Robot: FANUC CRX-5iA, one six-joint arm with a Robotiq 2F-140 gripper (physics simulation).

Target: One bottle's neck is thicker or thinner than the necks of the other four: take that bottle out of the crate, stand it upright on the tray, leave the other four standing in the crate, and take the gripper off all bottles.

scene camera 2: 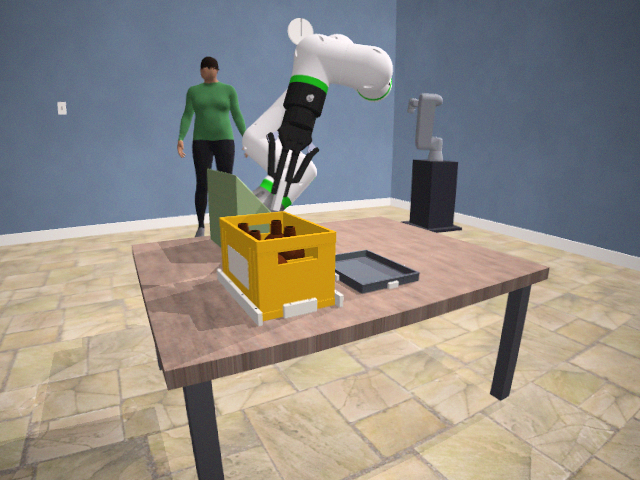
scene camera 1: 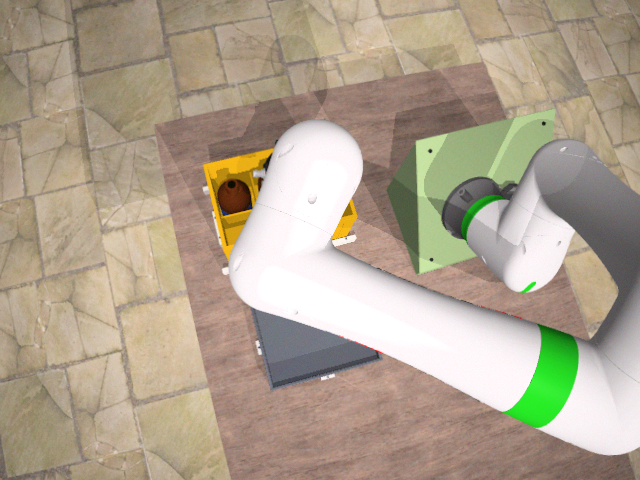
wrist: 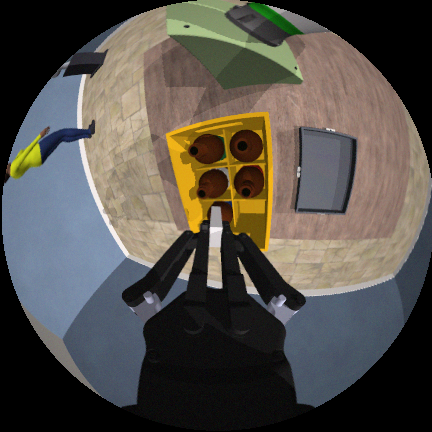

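Where they show: gripper, fingertip midpoint: (scene camera 2: 274, 210) (wrist: 215, 214); arm's base, origin of the base link: (scene camera 2: 260, 210) (scene camera 1: 471, 207).
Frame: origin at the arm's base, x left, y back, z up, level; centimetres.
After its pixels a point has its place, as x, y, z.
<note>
The yellow crate (scene camera 1: 231, 224) {-5.3, -52.5, -9.6} (scene camera 2: 299, 286) {-5.1, -54.9, -6.7} (wrist: 270, 175) {1.5, -36.9, 4.5} stands on the table and holds five brown bottles upright, one cell free. In the wrist view two bottles (wrist: 209, 148) {-10.8, -33.0, -0.5} (wrist: 246, 146) {-2.8, -32.5, 3.2} are in the far row and two bottles (wrist: 213, 183) {-10.2, -40.8, -0.5} (wrist: 249, 181) {-2.1, -39.3, 0.9} in the middle row. The fifth bottle (wrist: 226, 212) {-7.4, -48.9, -1.9} is in the near row, partly hidden by the fingertips. Which neck differs I cannot tell. My gripper (scene camera 2: 277, 206) {-7.0, -43.5, 8.1} (wrist: 215, 214) {-7.0, -43.5, 8.1} is shut and empty, tilted, with its tips above the crate. The dark grey tray (scene camera 1: 297, 341) {22.3, -41.1, -12.6} (scene camera 2: 364, 268) {22.3, -34.5, -12.5} (wrist: 325, 170) {20.3, -36.1, -12.5} is empty beside the crate.
A green angled mount (scene camera 1: 408, 217) {-0.7, -13.2, -4.8} (scene camera 2: 222, 201) {-13.0, -0.5, 4.1} (wrist: 245, 70) {-3.5, -13.6, -4.4} carries the arm's base. White blocks (scene camera 2: 299, 307) {-5.5, -56.2, -11.1} sit around the crate's foot. In scene camera 1 the arm (scene camera 1: 361, 310) {22.9, -36.9, 45.9} covers parts of the crate and tray. A person (scene camera 2: 211, 113) stands behind the table.
</note>
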